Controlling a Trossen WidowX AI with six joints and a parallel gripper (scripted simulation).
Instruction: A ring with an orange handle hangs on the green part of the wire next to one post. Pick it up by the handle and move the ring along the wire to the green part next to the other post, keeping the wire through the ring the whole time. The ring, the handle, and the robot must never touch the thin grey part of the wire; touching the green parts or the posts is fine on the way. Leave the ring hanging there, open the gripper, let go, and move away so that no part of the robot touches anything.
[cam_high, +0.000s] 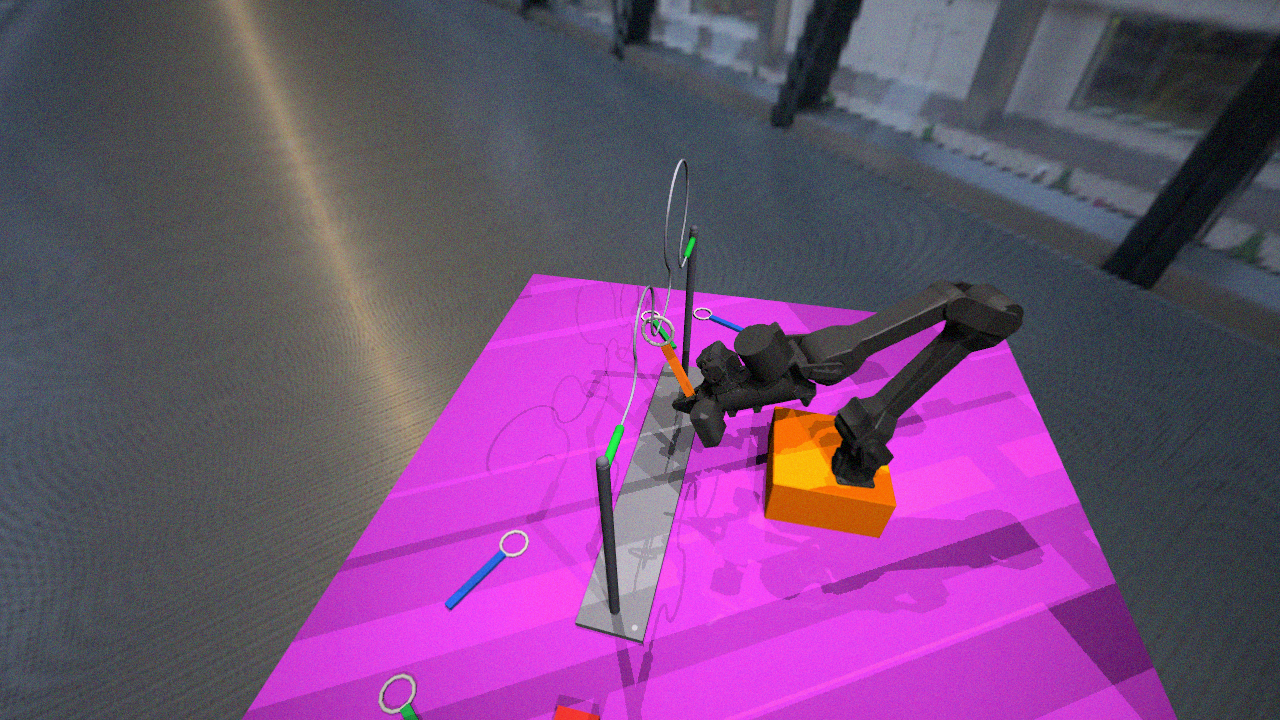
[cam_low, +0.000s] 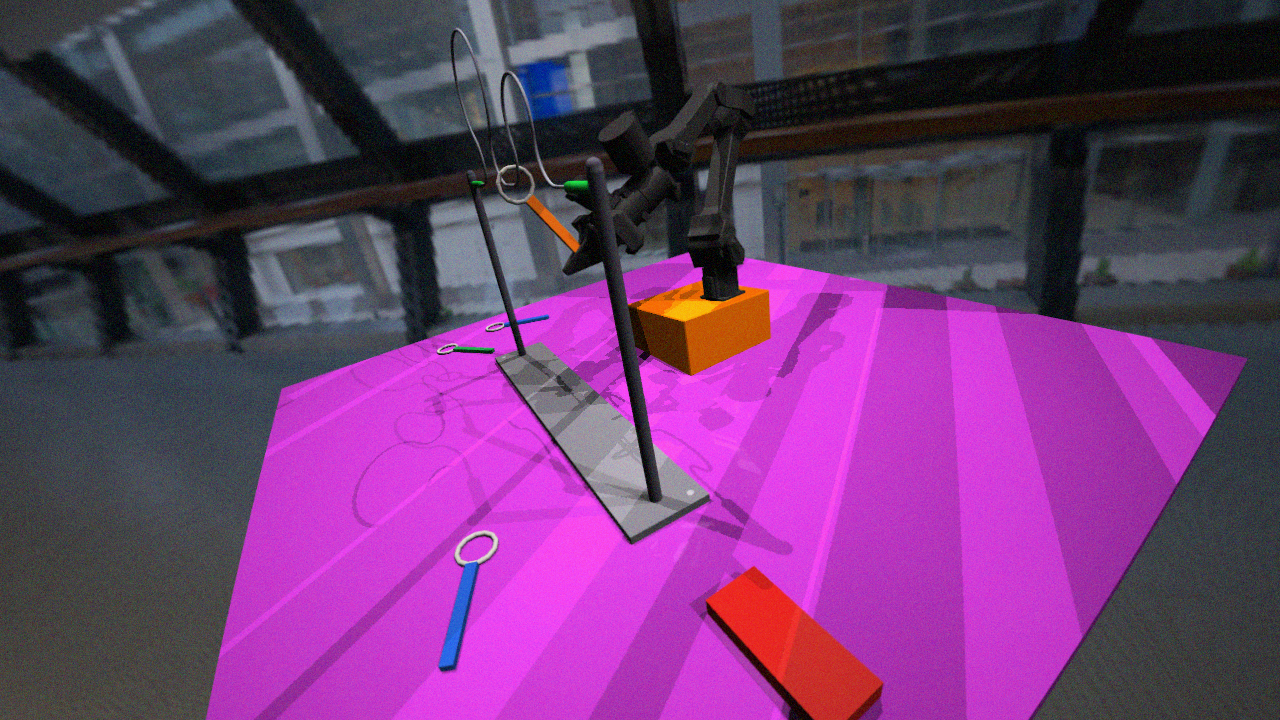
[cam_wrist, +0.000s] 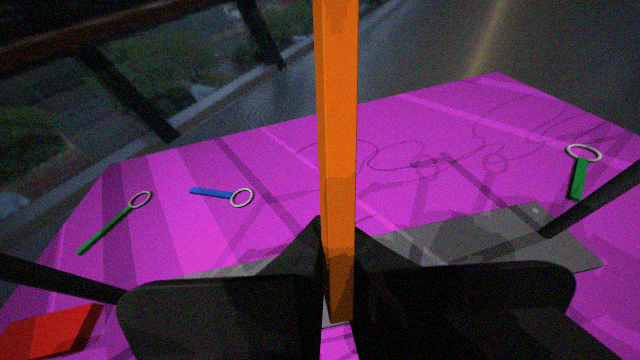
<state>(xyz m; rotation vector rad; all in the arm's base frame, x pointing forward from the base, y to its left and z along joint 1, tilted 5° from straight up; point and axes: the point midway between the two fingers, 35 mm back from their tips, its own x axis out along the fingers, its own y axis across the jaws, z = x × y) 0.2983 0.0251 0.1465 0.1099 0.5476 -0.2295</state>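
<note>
The ring with orange handle is 9 cm above my gripper tip, 2 cm to the right of it and 1 cm ahead of it. From my gripper tip the other things lie so: red block (46 cm to the left, 23 cm below, 10 cm ahead); then ring with blue handle (29 cm ahead, 24 cm below, 18 cm to the left).
</note>
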